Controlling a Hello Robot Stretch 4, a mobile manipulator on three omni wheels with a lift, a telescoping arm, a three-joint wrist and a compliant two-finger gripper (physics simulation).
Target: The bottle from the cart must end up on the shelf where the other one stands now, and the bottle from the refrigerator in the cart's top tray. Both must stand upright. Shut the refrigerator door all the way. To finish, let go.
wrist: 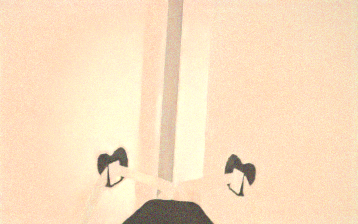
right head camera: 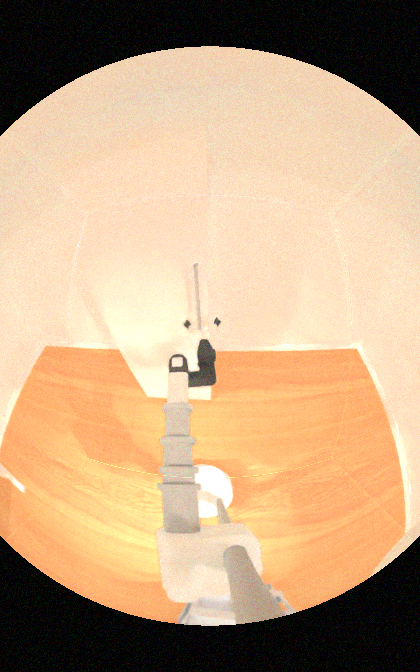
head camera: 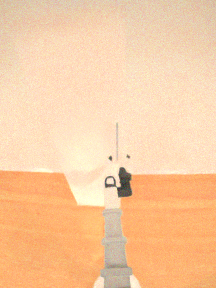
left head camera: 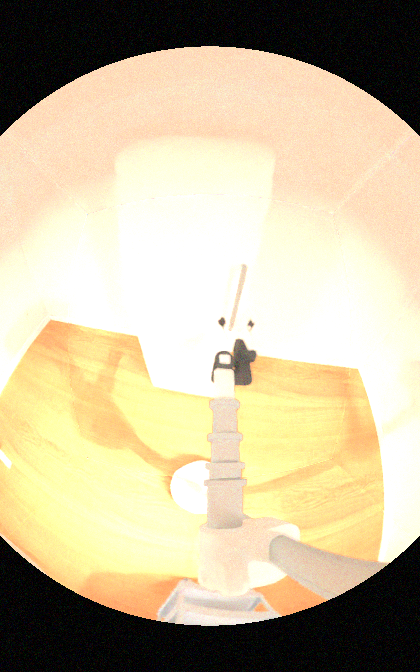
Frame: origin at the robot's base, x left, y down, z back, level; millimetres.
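Seen in the pictures: gripper, fingertip midpoint: [wrist: 176,163] [head camera: 118,155].
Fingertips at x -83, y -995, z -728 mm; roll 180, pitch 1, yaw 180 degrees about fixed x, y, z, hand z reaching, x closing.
Note:
A point is followed by its place in that frame.
The white refrigerator [head camera: 92,192] {x 216, y -362, z -821 mm} [left head camera: 190,240] [right head camera: 150,365] stands against the far wall, washed out by glare. Its slim grey upright handle [head camera: 117,140] {x -72, y -1132, z -728 mm} [left head camera: 239,295] [right head camera: 197,295] [wrist: 171,90] {x -72, y -1080, z -728 mm} is near the right edge of its front. I see no door gap, but glare makes this hard to judge. My gripper [head camera: 119,157] {x -83, y -995, z -728 mm} [left head camera: 236,323] [right head camera: 202,323] [wrist: 176,163] {x -83, y -995, z -728 mm} is open and empty, its dark fingertips spread to the left and right of the handle's lower part. Whether they touch the door is unclear. Neither bottle, nor the shelf, shows clearly in these views.
The telescoping arm [head camera: 115,245] {x -4, y -1107, z -177 mm} [left head camera: 224,450] [right head camera: 178,450] reaches out over the wooden floor [head camera: 45,230] {x 849, y 26, z -556 mm} [left head camera: 310,425] [right head camera: 300,425]. A white round thing [left head camera: 187,487] [right head camera: 215,487] is low down beside the arm. A pale tray-like structure [left head camera: 215,602] [right head camera: 210,610] shows at the bottom edge. Walls stand on both sides.

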